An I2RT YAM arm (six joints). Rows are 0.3 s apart.
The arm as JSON. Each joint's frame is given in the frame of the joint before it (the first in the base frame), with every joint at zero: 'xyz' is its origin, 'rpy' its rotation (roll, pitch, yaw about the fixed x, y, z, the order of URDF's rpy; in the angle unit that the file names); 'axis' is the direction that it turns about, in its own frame. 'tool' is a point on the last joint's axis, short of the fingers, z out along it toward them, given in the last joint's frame.
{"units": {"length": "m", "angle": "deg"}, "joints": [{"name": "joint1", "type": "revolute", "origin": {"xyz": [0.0, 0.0, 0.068], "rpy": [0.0, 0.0, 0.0]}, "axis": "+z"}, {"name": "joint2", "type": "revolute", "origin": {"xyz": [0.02, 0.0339, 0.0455], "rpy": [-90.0, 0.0, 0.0]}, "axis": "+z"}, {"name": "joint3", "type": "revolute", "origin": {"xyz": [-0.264, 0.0, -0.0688], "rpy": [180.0, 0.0, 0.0]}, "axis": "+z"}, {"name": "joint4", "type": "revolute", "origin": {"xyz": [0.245, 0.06, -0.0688], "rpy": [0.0, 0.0, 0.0]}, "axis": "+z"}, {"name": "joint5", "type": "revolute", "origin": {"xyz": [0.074, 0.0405, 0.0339], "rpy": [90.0, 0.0, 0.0]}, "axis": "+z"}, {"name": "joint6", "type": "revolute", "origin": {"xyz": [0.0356, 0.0, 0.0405], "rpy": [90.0, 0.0, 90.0]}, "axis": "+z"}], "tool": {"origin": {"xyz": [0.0, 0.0, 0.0], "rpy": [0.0, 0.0, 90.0]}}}
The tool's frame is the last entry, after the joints.
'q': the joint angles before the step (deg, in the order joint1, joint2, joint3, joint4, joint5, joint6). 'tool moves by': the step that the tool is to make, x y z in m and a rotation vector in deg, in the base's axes. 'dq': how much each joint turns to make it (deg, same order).
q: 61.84 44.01 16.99 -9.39 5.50 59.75
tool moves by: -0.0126 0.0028 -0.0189 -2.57 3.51 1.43
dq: 4.73 2.27 -2.45 0.48 1.31 3.67
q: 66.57 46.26 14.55 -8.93 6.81 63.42
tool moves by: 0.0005 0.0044 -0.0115 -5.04 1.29 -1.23
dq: 0.90 5.45 0.41 -0.23 2.08 0.90
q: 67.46 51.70 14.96 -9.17 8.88 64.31
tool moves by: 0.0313 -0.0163 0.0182 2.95 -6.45 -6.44
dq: -12.59 -4.23 0.98 1.52 -1.66 -7.33
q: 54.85 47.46 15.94 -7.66 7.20 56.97
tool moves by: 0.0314 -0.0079 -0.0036 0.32 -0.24 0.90
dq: -11.51 6.33 0.74 6.30 -9.70 -7.76
